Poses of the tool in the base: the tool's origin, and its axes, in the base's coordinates. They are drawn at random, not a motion.
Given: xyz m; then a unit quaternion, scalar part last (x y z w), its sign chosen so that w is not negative.
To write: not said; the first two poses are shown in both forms.
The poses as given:
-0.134 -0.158 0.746 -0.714 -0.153 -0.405 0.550
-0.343 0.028 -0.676 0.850 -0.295 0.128 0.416
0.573 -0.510 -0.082 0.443 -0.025 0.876 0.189
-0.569 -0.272 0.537 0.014 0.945 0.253 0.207
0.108 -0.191 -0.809 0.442 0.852 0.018 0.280
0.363 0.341 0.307 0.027 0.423 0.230 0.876
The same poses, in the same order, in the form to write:
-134 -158 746 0.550 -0.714 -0.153 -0.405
-343 28 -676 0.416 0.850 -0.295 0.128
573 -510 -82 0.189 0.443 -0.025 0.876
-569 -272 537 0.207 0.014 0.945 0.253
108 -191 -809 0.280 0.442 0.852 0.018
363 341 307 0.876 0.027 0.423 0.230

